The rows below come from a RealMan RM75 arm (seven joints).
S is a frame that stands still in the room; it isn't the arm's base.
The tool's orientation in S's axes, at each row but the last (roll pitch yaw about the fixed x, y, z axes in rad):
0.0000, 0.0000, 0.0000
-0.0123, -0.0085, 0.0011
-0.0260, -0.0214, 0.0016
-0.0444, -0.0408, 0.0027
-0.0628, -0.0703, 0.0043
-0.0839, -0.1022, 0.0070
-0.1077, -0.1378, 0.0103
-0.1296, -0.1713, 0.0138
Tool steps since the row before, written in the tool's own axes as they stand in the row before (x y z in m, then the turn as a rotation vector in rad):
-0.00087, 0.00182, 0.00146, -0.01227, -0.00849, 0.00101
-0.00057, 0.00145, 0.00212, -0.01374, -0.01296, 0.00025
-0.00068, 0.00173, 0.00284, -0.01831, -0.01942, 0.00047
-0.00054, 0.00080, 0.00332, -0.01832, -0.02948, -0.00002
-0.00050, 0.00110, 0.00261, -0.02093, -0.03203, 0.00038
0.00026, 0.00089, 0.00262, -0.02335, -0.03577, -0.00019
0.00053, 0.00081, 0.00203, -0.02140, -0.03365, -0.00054
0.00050, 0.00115, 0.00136, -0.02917, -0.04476, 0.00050
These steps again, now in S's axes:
-0.00087, 0.00182, 0.00146, -0.01227, -0.00849, 0.00101
-0.00059, 0.00148, 0.00210, -0.01373, -0.01297, 0.00029
-0.00074, 0.00180, 0.00278, -0.01830, -0.01943, 0.00058
-0.00068, 0.00094, 0.00326, -0.01828, -0.02950, 0.00054
-0.00068, 0.00126, 0.00249, -0.02091, -0.03203, 0.00091
-0.00001, 0.00111, 0.00255, -0.02326, -0.03582, 0.00041
0.00025, 0.00103, 0.00199, -0.02127, -0.03373, 0.00011
0.00027, 0.00132, 0.00127, -0.02920, -0.04473, 0.00122

